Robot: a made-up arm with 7 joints. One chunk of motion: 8 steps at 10 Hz.
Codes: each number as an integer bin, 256 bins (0 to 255) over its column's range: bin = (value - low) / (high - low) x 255, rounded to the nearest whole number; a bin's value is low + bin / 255 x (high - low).
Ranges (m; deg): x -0.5..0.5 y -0.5..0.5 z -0.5..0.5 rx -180..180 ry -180..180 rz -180..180
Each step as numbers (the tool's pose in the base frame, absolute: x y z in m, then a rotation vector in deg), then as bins.
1 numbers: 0.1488 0.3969 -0.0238 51.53 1.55 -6.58
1 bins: 165 229 121 164 129 123
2 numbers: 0.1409 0.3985 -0.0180 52.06 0.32 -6.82
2 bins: 163 229 123 164 128 123
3 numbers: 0.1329 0.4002 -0.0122 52.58 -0.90 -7.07
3 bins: 161 230 124 165 127 122
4 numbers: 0.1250 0.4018 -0.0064 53.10 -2.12 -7.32
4 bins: 159 230 126 165 126 122
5 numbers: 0.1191 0.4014 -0.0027 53.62 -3.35 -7.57
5 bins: 158 230 127 165 125 122
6 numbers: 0.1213 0.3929 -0.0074 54.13 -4.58 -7.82
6 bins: 158 228 126 166 124 122
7 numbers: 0.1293 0.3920 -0.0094 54.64 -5.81 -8.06
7 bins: 160 227 125 166 123 122
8 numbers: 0.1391 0.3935 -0.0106 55.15 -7.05 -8.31
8 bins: 163 228 125 167 123 122
